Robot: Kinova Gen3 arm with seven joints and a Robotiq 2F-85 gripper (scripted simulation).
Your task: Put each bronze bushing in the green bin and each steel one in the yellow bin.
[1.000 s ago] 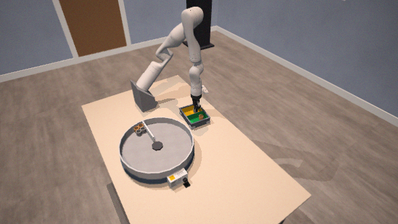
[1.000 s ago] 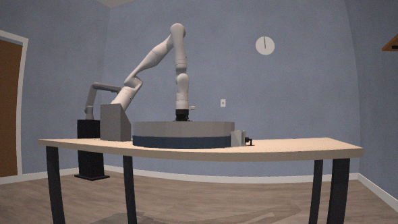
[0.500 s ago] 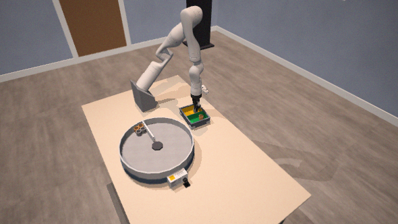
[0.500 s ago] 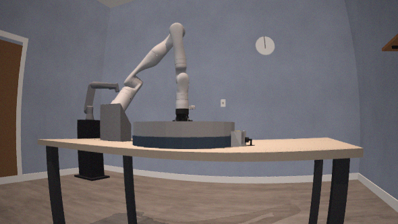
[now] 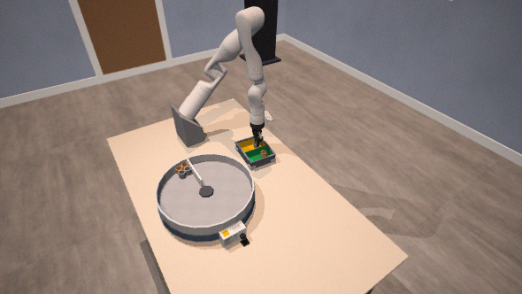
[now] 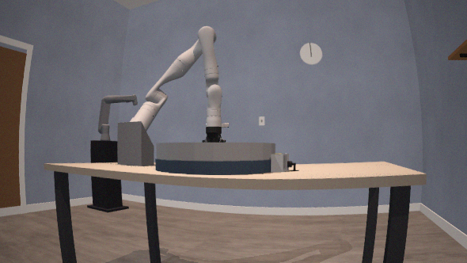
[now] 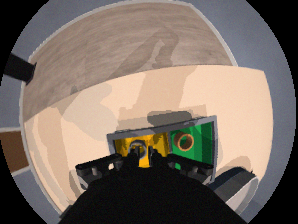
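Now: hand 40 mm to the left of the bin, 40 mm short of it and 20 mm above it. Round my hand: grey turntable 380 mm to the right, 180 mm ahead, 10 mm above.
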